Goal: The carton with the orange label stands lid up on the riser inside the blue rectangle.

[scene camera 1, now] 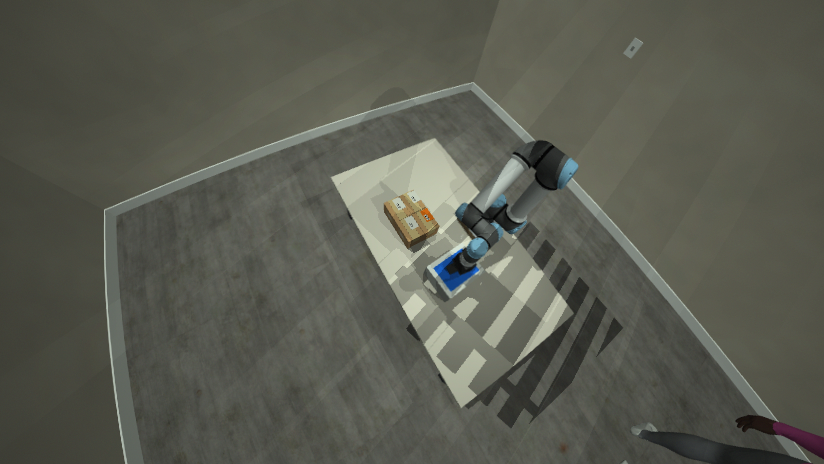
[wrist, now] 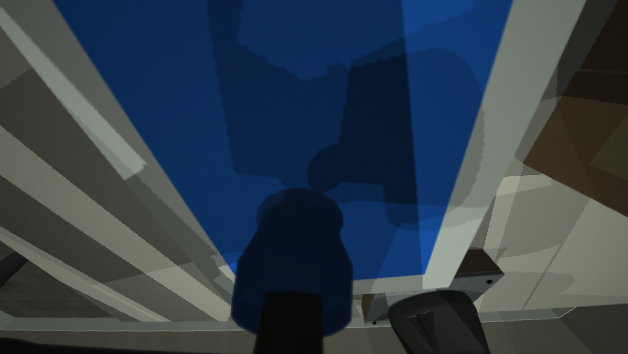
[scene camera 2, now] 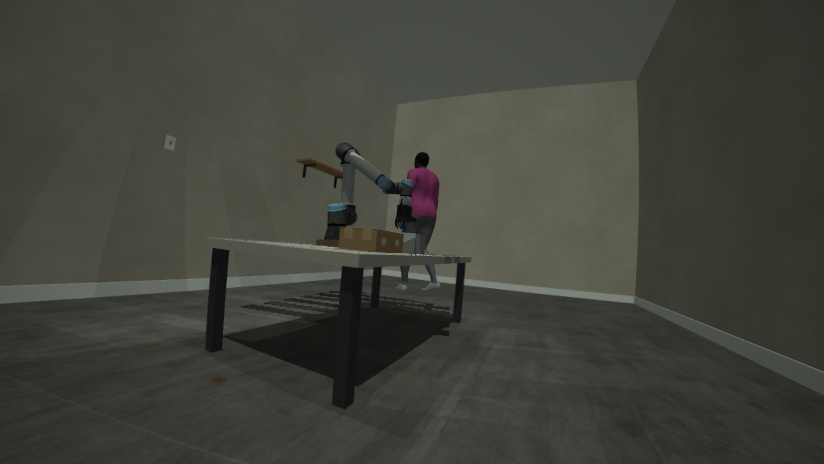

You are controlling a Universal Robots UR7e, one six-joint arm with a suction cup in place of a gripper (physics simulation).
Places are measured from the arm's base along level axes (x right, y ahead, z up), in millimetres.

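Pixels of known places: end effector, tool point: point(wrist: 299, 223) point(scene camera 2: 402, 229); arm's base, origin of the base link: point(wrist: 426, 307) point(scene camera 2: 336, 240).
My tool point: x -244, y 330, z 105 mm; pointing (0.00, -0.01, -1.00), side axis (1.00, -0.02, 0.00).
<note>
For each thing: its top centre in the pictures, then the offset to it from my tool point.
- carton with the orange label, middle of its top: point(scene camera 1: 425, 220) dz -44, dx +336, dy +25 mm
- white riser, middle of its top: point(wrist: 313, 183) point(scene camera 1: 456, 269) point(scene camera 2: 402, 233) dz -27, dx +6, dy +2 mm
- blue rectangle, middle of its top: point(wrist: 313, 183) point(scene camera 1: 456, 269) dz -27, dx +6, dy +2 mm
The carton with the orange label point(scene camera 1: 426, 215) is part of a tight block of brown cartons on the table, label facing up. The block point(scene camera 2: 369, 239) also shows in scene camera 2, where the orange label does not show. The white riser point(scene camera 1: 439, 281) point(scene camera 2: 410, 243) point(wrist: 515, 90) stands beside the block, with the blue rectangle point(scene camera 1: 455, 283) point(wrist: 165, 100) on its top. No carton stands on the blue area that shows. My gripper point(scene camera 1: 457, 270) point(scene camera 2: 403, 227) point(wrist: 299, 205), a blue suction cup, is open and empty. It hangs a little above the blue rectangle, toward its arm-base side.
The table point(scene camera 1: 392, 172) point(scene camera 2: 276, 250) carries the riser, cartons and arm base. Part of a brown carton point(wrist: 575, 135) shows at the right of the wrist view; its label is out of sight. A person point(scene camera 2: 425, 193) in a pink top stands beyond the table. A shelf point(scene camera 2: 322, 167) is on the wall.
</note>
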